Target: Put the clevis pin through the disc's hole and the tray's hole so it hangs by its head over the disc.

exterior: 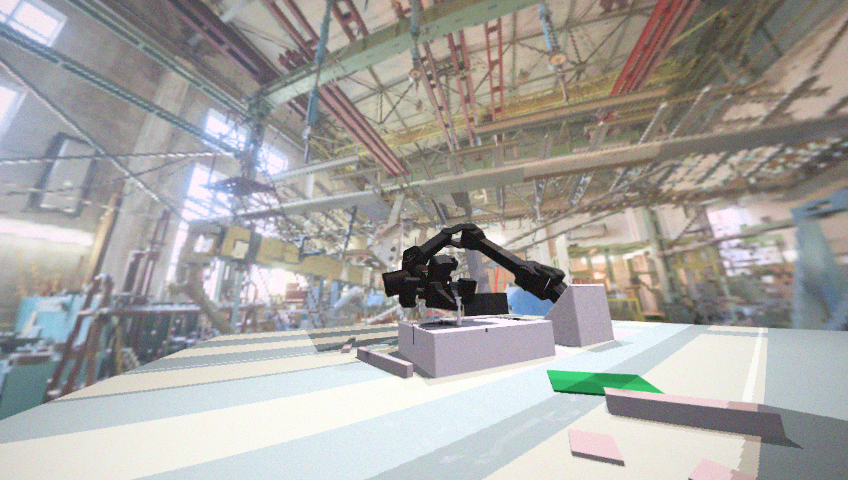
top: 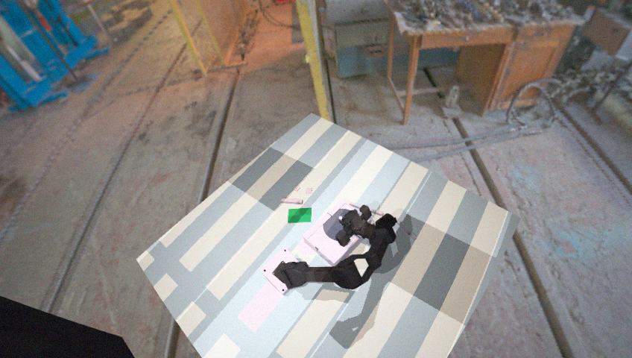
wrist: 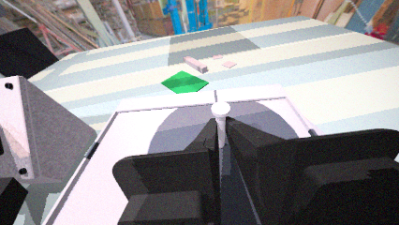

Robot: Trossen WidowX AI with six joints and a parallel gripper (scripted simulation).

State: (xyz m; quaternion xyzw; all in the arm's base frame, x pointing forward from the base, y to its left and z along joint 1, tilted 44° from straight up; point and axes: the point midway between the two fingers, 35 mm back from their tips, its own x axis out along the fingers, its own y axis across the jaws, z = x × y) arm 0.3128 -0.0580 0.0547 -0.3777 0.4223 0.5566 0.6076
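The clevis pin lies 1 cm below my gripper tip. The rest, counted from my gripper tip: grey disc: 1 cm to the right, 3 cm below; then steel tray: 3 cm behind, 1 cm to the right, 4 cm below; then green patch: 5 cm behind, 21 cm to the left, 9 cm below.
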